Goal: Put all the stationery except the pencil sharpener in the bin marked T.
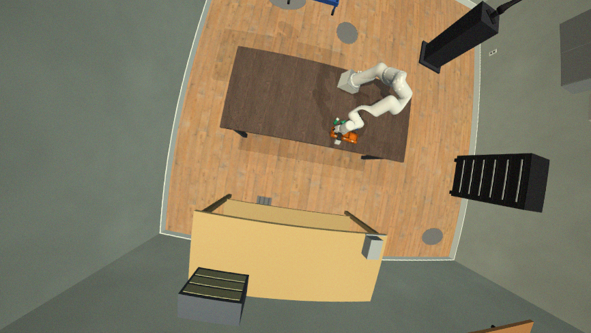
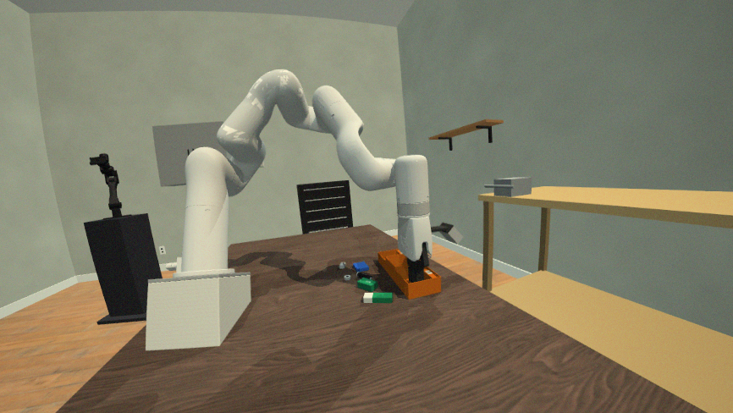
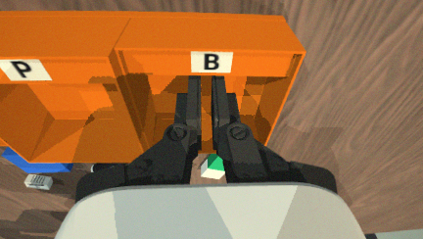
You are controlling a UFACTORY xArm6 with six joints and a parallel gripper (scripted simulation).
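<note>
Now: the orange bin 8 cm to the left of my hand and 1 cm below it. Also, from my hand: white hex nut 16 cm behind, 11 cm to the left, 3 cm below; then green 9V battery 12 cm behind, 5 cm to the left, 3 cm below; then black cylinder 12 cm behind, 10 cm to the left, 3 cm below.
</note>
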